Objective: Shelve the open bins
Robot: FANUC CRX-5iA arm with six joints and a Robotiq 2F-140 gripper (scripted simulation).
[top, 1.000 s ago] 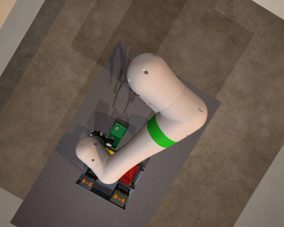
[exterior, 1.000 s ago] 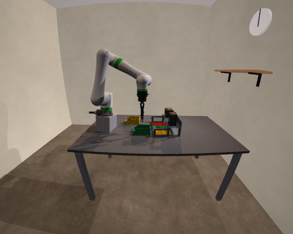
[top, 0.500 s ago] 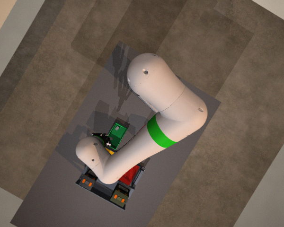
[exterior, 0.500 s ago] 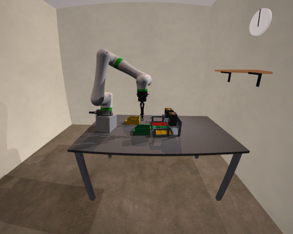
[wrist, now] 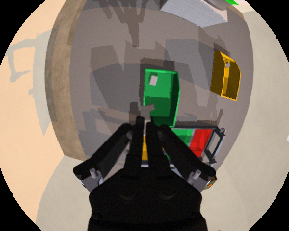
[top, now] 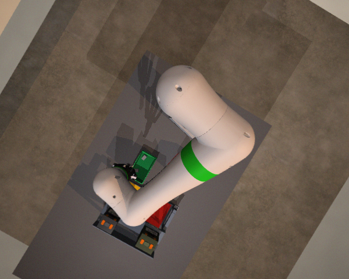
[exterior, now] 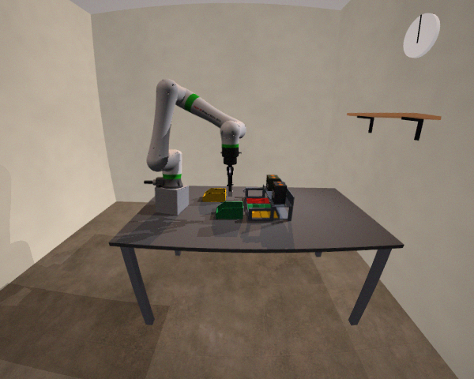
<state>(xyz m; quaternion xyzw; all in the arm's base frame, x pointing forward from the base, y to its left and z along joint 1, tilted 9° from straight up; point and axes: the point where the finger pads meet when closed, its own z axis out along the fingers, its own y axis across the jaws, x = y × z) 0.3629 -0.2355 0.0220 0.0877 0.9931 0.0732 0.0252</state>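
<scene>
Right now the green bin is 150 mm below my hand and 50 mm to the left of it. From my hand the other things lie so: yellow-marked place: 220 mm ahead, 180 mm below, 10 mm to the left; then red mark: 260 mm ahead, 230 mm to the left, 180 mm below; then yellow bin: 320 mm to the left, 150 mm below, 70 mm behind.
</scene>
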